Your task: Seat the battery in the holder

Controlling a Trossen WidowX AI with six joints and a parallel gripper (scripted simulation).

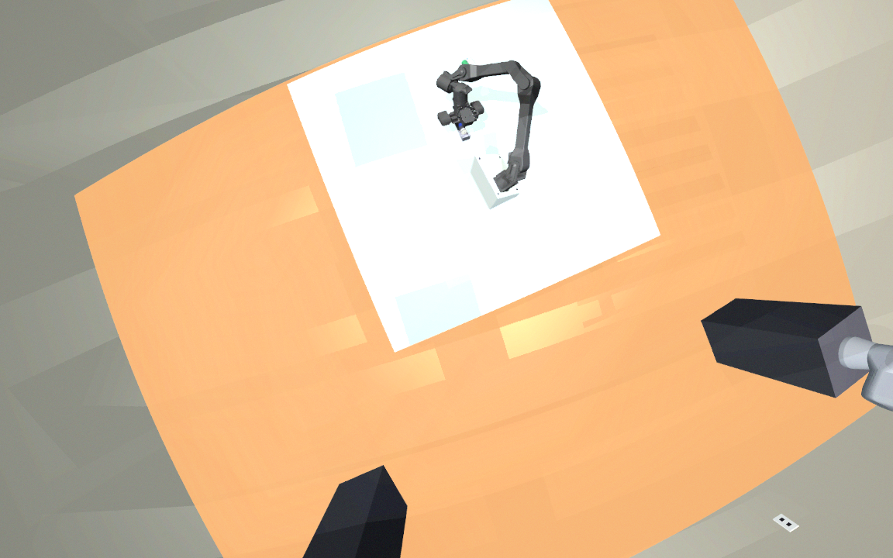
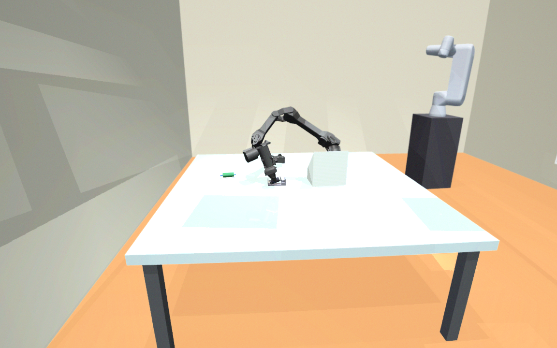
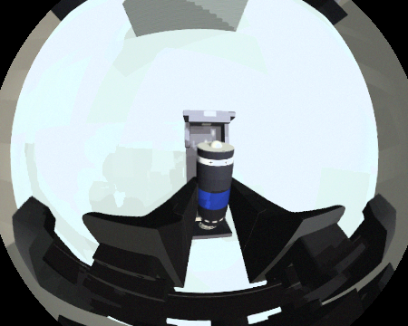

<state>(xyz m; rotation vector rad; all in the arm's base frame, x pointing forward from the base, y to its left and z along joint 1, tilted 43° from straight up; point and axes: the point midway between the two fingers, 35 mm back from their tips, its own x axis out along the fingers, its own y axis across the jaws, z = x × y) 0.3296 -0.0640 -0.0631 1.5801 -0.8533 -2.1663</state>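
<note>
Right now the battery is 10 mm above my gripper tip.
</note>
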